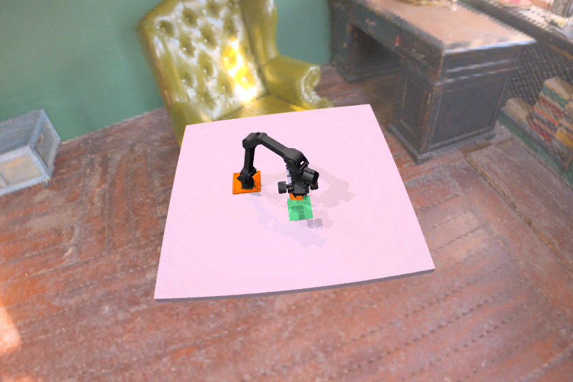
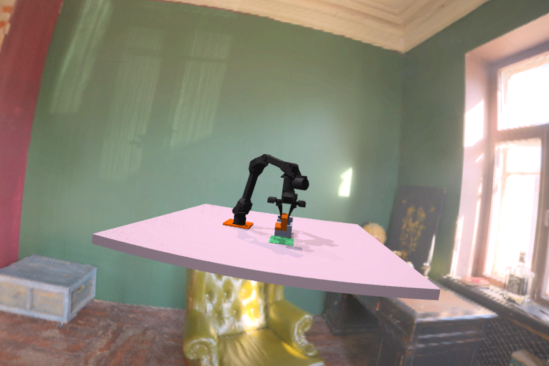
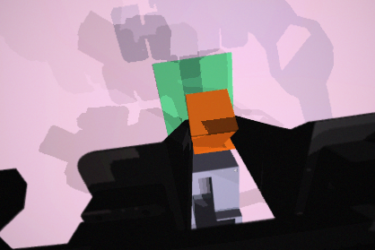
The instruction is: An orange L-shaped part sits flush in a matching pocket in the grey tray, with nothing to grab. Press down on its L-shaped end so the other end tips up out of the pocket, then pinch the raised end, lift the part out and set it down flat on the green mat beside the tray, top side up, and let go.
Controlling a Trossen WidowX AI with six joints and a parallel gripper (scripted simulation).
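Right now the green mat is 130 mm below my gripper tip, 20 mm to the left of it and 10 mm behind it. Round my gripper tip: orange L-shaped part: 30 mm to the left, 30 mm below, 20 mm behind.
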